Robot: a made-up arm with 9 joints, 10 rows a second.
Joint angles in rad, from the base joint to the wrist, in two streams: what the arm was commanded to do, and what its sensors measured. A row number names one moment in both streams.
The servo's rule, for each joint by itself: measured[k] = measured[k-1] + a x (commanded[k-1-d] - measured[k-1]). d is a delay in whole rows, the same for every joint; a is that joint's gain. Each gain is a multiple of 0.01, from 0.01 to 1. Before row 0 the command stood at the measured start. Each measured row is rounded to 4 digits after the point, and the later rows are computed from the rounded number. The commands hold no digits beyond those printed.
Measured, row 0:
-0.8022, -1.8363, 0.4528, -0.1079, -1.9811, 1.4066, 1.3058, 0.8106, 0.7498
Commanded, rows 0 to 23:
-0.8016, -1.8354, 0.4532, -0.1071, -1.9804, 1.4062, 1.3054, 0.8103, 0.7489
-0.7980, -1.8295, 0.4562, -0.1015, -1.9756, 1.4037, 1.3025, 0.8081, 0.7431
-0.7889, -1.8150, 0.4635, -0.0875, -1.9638, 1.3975, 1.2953, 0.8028, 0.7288
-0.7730, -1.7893, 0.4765, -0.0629, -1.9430, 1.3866, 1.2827, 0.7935, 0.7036
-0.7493, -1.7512, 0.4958, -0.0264, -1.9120, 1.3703, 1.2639, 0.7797, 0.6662
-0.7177, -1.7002, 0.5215, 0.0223, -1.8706, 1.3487, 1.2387, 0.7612, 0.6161
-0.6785, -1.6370, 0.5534, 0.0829, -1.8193, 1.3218, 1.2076, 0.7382, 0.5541
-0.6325, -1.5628, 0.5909, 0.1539, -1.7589, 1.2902, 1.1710, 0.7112, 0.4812
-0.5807, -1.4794, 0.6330, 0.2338, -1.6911, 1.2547, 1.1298, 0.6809, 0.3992
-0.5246, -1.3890, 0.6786, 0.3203, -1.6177, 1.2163, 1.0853, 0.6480, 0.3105
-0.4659, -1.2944, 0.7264, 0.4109, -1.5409, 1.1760, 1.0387, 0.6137, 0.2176
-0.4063, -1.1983, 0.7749, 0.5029, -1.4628, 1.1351, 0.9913, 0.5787, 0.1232
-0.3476, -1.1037, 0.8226, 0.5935, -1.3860, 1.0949, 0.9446, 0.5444, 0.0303
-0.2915, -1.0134, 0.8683, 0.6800, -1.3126, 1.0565, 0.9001, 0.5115, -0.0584
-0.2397, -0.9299, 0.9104, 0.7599, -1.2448, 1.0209, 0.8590, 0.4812, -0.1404
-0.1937, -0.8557, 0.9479, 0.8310, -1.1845, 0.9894, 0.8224, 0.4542, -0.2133
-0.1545, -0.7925, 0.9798, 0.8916, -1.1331, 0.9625, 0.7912, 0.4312, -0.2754
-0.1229, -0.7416, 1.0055, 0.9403, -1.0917, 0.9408, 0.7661, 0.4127, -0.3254
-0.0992, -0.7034, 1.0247, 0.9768, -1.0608, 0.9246, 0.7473, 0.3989, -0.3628
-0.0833, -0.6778, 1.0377, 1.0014, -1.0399, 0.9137, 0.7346, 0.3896, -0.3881
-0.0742, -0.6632, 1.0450, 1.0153, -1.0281, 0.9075, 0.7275, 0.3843, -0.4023
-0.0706, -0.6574, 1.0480, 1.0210, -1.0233, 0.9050, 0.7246, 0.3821, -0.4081
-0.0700, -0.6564, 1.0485, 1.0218, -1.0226, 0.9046, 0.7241, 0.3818, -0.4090
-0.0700, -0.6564, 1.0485, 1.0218, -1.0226, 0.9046, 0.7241, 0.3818, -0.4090
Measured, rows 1 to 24:
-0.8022, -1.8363, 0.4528, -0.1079, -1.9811, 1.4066, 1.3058, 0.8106, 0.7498
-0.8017, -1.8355, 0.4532, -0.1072, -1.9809, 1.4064, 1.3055, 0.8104, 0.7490
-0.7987, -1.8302, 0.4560, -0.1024, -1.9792, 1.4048, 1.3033, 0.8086, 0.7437
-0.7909, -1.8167, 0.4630, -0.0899, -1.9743, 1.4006, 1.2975, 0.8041, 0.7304
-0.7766, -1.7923, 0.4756, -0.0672, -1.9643, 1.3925, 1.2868, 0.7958, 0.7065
-0.7548, -1.7557, 0.4944, -0.0329, -1.9476, 1.3796, 1.2703, 0.7832, 0.6706
-0.7251, -1.7063, 0.5196, 0.0135, -1.9230, 1.3617, 1.2475, 0.7660, 0.6221
-0.6878, -1.6446, 0.5510, 0.0718, -1.8898, 1.3386, 1.2188, 0.7443, 0.5616
-0.6436, -1.5718, 0.5881, 0.1408, -1.8479, 1.3105, 1.1844, 0.7185, 0.4900
-0.5933, -1.4896, 0.6299, 0.2189, -1.7977, 1.2781, 1.1451, 0.6892, 0.4092
-0.5383, -1.4001, 0.6752, 0.3041, -1.7401, 1.2423, 1.1020, 0.6571, 0.3214
-0.4804, -1.3060, 0.7228, 0.3938, -1.6764, 1.2038, 1.0564, 0.6232, 0.2290
-0.4211, -1.2101, 0.7713, 0.4854, -1.6080, 1.1640, 1.0095, 0.5885, 0.1348
-0.3623, -1.1154, 0.8190, 0.5762, -1.5370, 1.1239, 0.9628, 0.5541, 0.0418
-0.3057, -1.0246, 0.8648, 0.6634, -1.4652, 1.0848, 0.9177, 0.5209, -0.0474
-0.2529, -0.9403, 0.9072, 0.7445, -1.3947, 1.0477, 0.8754, 0.4899, -0.1302
-0.2055, -0.8650, 0.9451, 0.8172, -1.3274, 1.0139, 0.8372, 0.4621, -0.2042
-0.1647, -0.8005, 0.9774, 0.8797, -1.2652, 0.9841, 0.8041, 0.4380, -0.2676
-0.1313, -0.7481, 1.0035, 0.9306, -1.2097, 0.9590, 0.7767, 0.4183, -0.3190
-0.1056, -0.7083, 1.0232, 0.9694, -1.1621, 0.9390, 0.7555, 0.4032, -0.3580
-0.0878, -0.6812, 1.0367, 0.9963, -1.1230, 0.9243, 0.7405, 0.3926, -0.3848
-0.0769, -0.6652, 1.0444, 1.0123, -1.0926, 0.9146, 0.7311, 0.3861, -0.4004
-0.0719, -0.6583, 1.0477, 1.0196, -1.0704, 0.9090, 0.7264, 0.3830, -0.4073
-0.0704, -0.6566, 1.0484, 1.0214, -1.0551, 0.9064, 0.7247, 0.3821, -0.4088
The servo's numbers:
d 1
a 0.80 0.89 0.93 0.84 0.32 0.58 0.72 0.78 0.89

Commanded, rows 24 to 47:
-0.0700, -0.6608, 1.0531, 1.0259, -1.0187, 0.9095, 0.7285, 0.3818, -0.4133
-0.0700, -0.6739, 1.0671, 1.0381, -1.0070, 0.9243, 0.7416, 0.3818, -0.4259
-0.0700, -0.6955, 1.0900, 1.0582, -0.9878, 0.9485, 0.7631, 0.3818, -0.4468
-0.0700, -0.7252, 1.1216, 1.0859, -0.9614, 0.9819, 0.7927, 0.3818, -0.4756
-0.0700, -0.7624, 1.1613, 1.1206, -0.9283, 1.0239, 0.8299, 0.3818, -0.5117
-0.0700, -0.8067, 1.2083, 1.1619, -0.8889, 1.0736, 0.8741, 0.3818, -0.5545
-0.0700, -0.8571, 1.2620, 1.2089, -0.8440, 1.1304, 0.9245, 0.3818, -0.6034
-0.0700, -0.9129, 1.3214, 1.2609, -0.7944, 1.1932, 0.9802, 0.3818, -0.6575
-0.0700, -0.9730, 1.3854, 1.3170, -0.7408, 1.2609, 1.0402, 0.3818, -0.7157
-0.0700, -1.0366, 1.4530, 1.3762, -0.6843, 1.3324, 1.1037, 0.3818, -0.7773
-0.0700, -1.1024, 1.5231, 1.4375, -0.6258, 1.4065, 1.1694, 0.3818, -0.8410
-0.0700, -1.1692, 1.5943, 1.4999, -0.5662, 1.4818, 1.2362, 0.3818, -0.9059
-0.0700, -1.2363, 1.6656, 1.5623, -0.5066, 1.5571, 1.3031, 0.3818, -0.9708
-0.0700, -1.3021, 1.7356, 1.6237, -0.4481, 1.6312, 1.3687, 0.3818, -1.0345
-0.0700, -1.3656, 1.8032, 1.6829, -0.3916, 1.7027, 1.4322, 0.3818, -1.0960
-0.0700, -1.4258, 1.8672, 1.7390, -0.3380, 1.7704, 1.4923, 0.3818, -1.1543
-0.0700, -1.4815, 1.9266, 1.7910, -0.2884, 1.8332, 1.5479, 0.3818, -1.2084
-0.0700, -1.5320, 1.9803, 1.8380, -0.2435, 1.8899, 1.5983, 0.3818, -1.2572
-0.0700, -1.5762, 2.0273, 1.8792, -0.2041, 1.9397, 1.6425, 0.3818, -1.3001
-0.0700, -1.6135, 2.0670, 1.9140, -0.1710, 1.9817, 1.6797, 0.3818, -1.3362
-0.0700, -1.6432, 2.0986, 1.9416, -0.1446, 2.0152, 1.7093, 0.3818, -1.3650
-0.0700, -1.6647, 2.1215, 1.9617, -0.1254, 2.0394, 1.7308, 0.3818, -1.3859
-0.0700, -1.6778, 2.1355, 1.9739, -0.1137, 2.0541, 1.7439, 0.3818, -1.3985
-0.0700, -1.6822, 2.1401, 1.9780, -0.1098, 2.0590, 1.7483, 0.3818, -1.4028
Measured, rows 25 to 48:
-0.0701, -0.6564, 1.0485, 1.0217, -1.0447, 0.9054, 0.7243, 0.3819, -0.4090
-0.0700, -0.6603, 1.0528, 1.0252, -1.0364, 0.9078, 0.7273, 0.3818, -0.4128
-0.0700, -0.6724, 1.0661, 1.0360, -1.0270, 0.9174, 0.7376, 0.3818, -0.4245
-0.0700, -0.6930, 1.0883, 1.0546, -1.0145, 0.9354, 0.7560, 0.3818, -0.4443
-0.0700, -0.7217, 1.1193, 1.0809, -0.9975, 0.9624, 0.7824, 0.3818, -0.4722
-0.0700, -0.7579, 1.1584, 1.1142, -0.9754, 0.9981, 0.8166, 0.3818, -0.5074
-0.0700, -0.8013, 1.2048, 1.1543, -0.9477, 1.0419, 0.8580, 0.3818, -0.5493
-0.0700, -0.8510, 1.2580, 1.2002, -0.9145, 1.0932, 0.9059, 0.3818, -0.5974
-0.0700, -0.9061, 1.3170, 1.2512, -0.8761, 1.1512, 0.9594, 0.3818, -0.6509
-0.0700, -0.9656, 1.3806, 1.3065, -0.8328, 1.2148, 1.0176, 0.3818, -0.7086
-0.0700, -1.0288, 1.4479, 1.3650, -0.7853, 1.2830, 1.0796, 0.3818, -0.7697
-0.0700, -1.0943, 1.5178, 1.4259, -0.7343, 1.3546, 1.1443, 0.3818, -0.8332
-0.0700, -1.1610, 1.5889, 1.4881, -0.6805, 1.4284, 1.2105, 0.3818, -0.8979
-0.0700, -1.2280, 1.6602, 1.5504, -0.6249, 1.5030, 1.2772, 0.3818, -0.9628
-0.0700, -1.2939, 1.7303, 1.6120, -0.5683, 1.5774, 1.3431, 0.3818, -1.0266
-0.0700, -1.3577, 1.7981, 1.6716, -0.5118, 1.6501, 1.4073, 0.3818, -1.0884
-0.0700, -1.4183, 1.8624, 1.7282, -0.4562, 1.7199, 1.4685, 0.3818, -1.1471
-0.0700, -1.4745, 1.9221, 1.7810, -0.4025, 1.7856, 1.5257, 0.3818, -1.2017
-0.0700, -1.5257, 1.9762, 1.8289, -0.3516, 1.8461, 1.5780, 0.3818, -1.2511
-0.0700, -1.5706, 2.0237, 1.8712, -0.3044, 1.9004, 1.6244, 0.3818, -1.2947
-0.0700, -1.6088, 2.0640, 1.9072, -0.2617, 1.9476, 1.6642, 0.3818, -1.3316
-0.0700, -1.6394, 2.0962, 1.9361, -0.2242, 1.9868, 1.6967, 0.3818, -1.3613
-0.0700, -1.6619, 2.1197, 1.9576, -0.1926, 2.0173, 1.7213, 0.3818, -1.3832
-0.0700, -1.6761, 2.1344, 1.9713, -0.1674, 2.0386, 1.7376, 0.3818, -1.3968

